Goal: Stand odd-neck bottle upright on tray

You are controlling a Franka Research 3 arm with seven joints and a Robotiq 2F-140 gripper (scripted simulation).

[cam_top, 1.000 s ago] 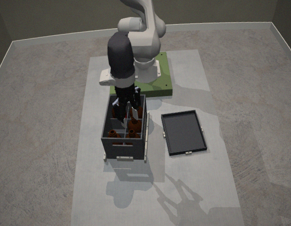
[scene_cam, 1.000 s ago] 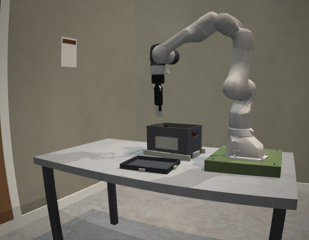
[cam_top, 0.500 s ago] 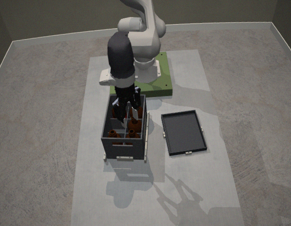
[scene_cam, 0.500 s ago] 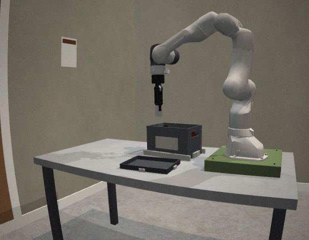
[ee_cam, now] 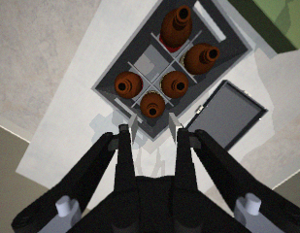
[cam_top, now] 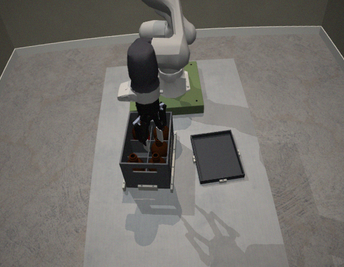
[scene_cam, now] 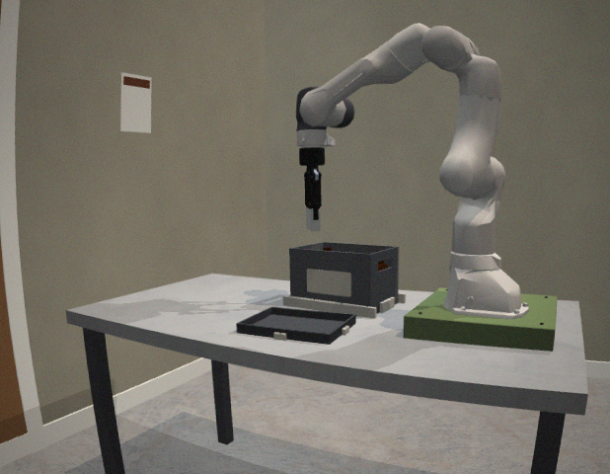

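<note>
My hand is 1 cm short of the glass bottle, 9 cm to the left of it and 17 cm above it. The rest, counted from my hand: black tray 13 cm behind, 24 cm to the left, 24 cm below; dark grey crate 8 cm behind, 5 cm to the right, 17 cm below; brown bottle 17 cm behind, 10 cm to the right, 17 cm below.
</note>
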